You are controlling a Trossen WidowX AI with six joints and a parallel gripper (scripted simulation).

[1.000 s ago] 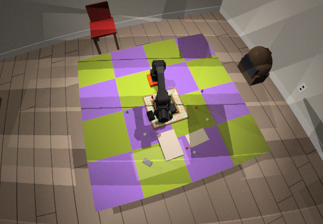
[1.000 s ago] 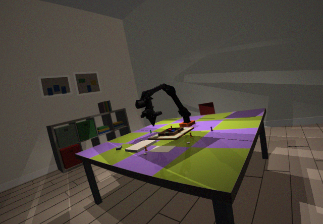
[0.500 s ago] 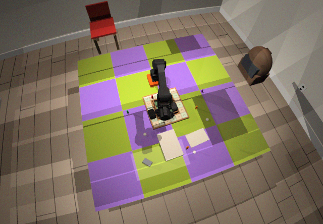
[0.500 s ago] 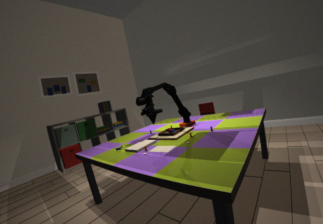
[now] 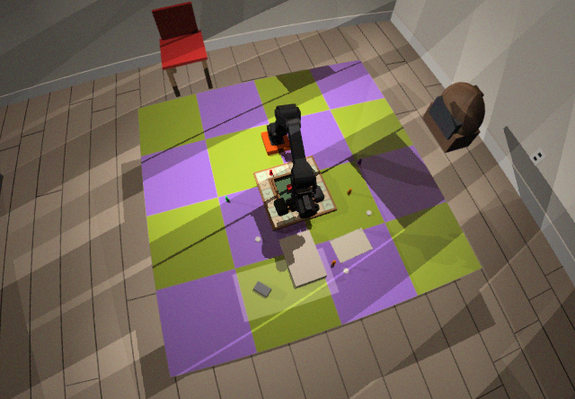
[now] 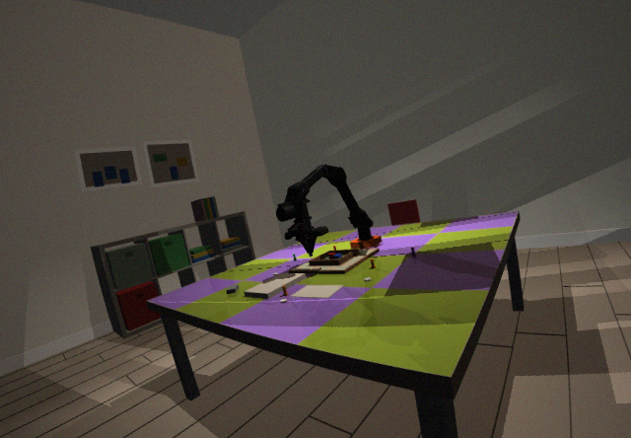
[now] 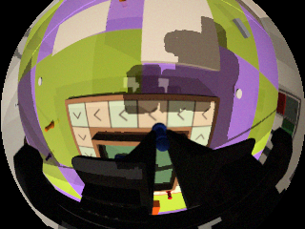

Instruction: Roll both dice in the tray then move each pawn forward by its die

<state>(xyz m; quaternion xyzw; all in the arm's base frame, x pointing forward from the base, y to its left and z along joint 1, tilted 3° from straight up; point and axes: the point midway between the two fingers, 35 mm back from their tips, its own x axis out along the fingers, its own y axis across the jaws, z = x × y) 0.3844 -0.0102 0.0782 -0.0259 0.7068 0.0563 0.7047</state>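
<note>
My gripper tip is now 110 mm past the green tray, 20 mm to the right of it and 70 mm above it. Round my gripper tip: red pawn (220 mm behind, 60 mm to the right, 50 mm below); blue pawn (10 mm above); cream card (180 mm ahead, 180 mm to the left, 70 mm below).
</note>
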